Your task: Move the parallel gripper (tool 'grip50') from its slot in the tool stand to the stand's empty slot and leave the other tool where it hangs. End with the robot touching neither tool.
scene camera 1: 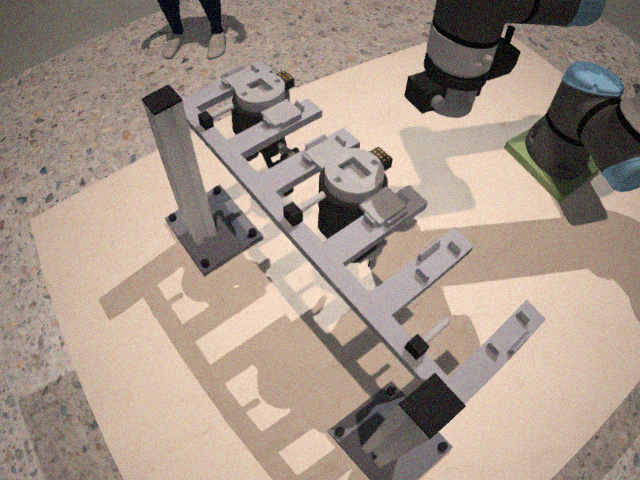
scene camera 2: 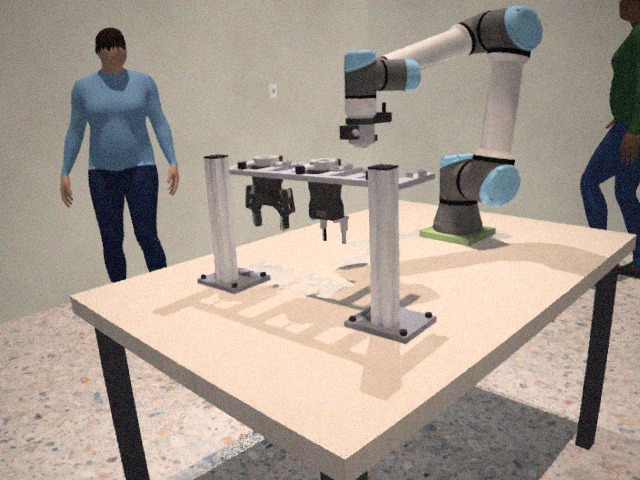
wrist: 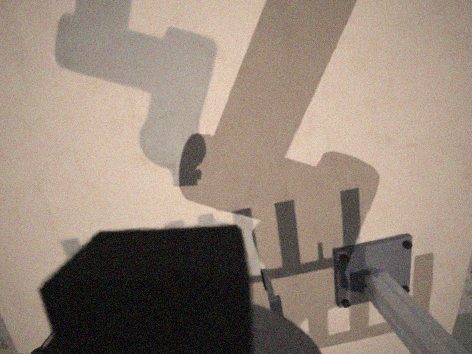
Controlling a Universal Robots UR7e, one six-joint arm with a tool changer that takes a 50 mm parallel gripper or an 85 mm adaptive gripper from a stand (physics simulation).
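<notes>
The parallel gripper hangs in the stand's middle slot, fingers pointing down and apart, with nothing between them. Its round grey coupling plate rests across that slot's prongs; its fingers are largely hidden in scene camera 1. The adaptive gripper hangs in the far end slot, beside the tall post. The empty slot's prong is at the near end; a small pin points between its two prongs. The arm's bare tool changer carries no tool and is above and apart from both tools.
The stand's rail joins two posts. A post's foot plate shows at the lower right in the wrist view, beside a black block on the arm. The arm's green base plate is on the table. People stand beyond the table.
</notes>
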